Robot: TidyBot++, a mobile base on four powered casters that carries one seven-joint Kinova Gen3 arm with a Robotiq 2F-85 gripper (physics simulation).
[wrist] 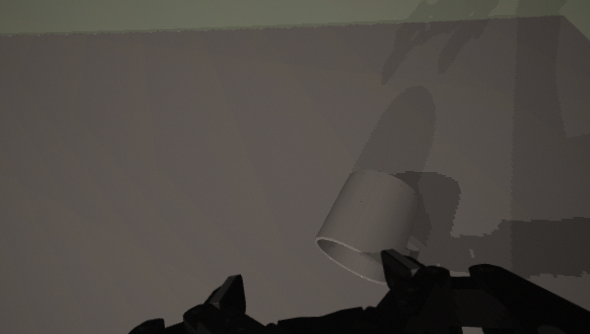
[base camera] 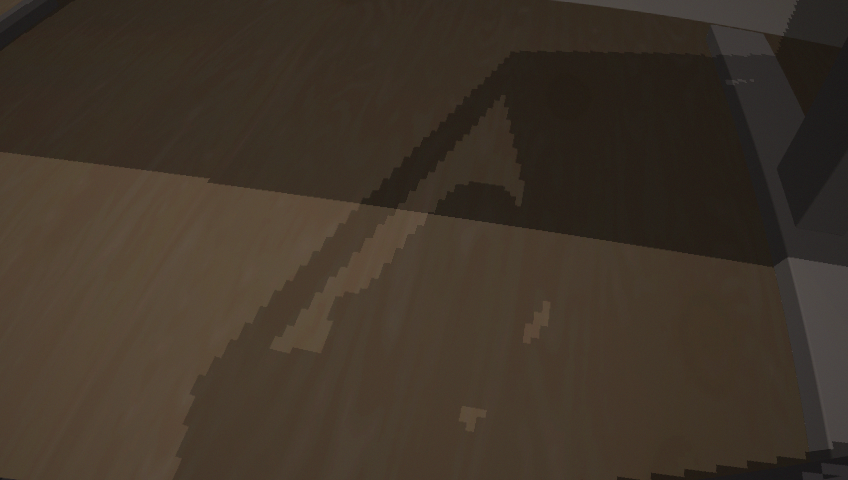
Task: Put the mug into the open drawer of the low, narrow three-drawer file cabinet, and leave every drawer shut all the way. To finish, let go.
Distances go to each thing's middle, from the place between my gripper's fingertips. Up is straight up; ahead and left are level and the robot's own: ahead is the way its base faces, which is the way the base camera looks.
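Scene:
Here is the grey mug (wrist: 374,211), and my hand is 10 cm above it, 7 cm to the left of it and still 5 cm short of it.

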